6 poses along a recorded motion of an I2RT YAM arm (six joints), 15 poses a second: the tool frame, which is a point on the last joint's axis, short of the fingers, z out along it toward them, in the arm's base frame.
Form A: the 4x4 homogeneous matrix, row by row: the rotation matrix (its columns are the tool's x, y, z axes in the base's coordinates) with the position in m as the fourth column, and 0 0 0 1 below. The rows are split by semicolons.
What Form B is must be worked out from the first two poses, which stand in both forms.
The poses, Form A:
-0.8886 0.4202 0.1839 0.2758; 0.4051 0.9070 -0.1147 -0.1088; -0.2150 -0.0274 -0.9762 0.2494; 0 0 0 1
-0.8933 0.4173 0.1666 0.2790; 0.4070 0.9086 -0.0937 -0.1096; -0.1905 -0.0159 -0.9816 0.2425; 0 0 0 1
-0.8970 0.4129 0.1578 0.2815; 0.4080 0.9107 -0.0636 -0.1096; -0.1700 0.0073 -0.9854 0.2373; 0 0 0 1
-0.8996 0.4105 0.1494 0.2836; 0.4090 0.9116 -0.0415 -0.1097; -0.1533 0.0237 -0.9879 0.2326; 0 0 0 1
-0.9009 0.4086 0.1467 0.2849; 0.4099 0.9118 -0.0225 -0.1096; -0.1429 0.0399 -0.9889 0.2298; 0 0 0 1
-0.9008 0.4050 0.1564 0.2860; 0.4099 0.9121 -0.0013 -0.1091; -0.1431 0.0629 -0.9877 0.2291; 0 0 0 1
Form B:
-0.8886 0.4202 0.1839 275.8; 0.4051 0.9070 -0.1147 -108.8; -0.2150 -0.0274 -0.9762 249.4; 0 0 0 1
-0.8933 0.4173 0.1666 279.0; 0.4070 0.9086 -0.0937 -109.6; -0.1905 -0.0159 -0.9816 242.5; 0 0 0 1
-0.8970 0.4129 0.1578 281.5; 0.4080 0.9107 -0.0636 -109.6; -0.1700 0.0073 -0.9854 237.3; 0 0 0 1
-0.8996 0.4105 0.1494 283.6; 0.4090 0.9116 -0.0415 -109.7; -0.1533 0.0237 -0.9879 232.6; 0 0 0 1
-0.9009 0.4086 0.1467 284.9; 0.4099 0.9118 -0.0225 -109.6; -0.1429 0.0399 -0.9889 229.8; 0 0 0 1
-0.9008 0.4050 0.1564 286.0; 0.4099 0.9121 -0.0013 -109.1; -0.1431 0.0629 -0.9877 229.1; 0 0 0 1

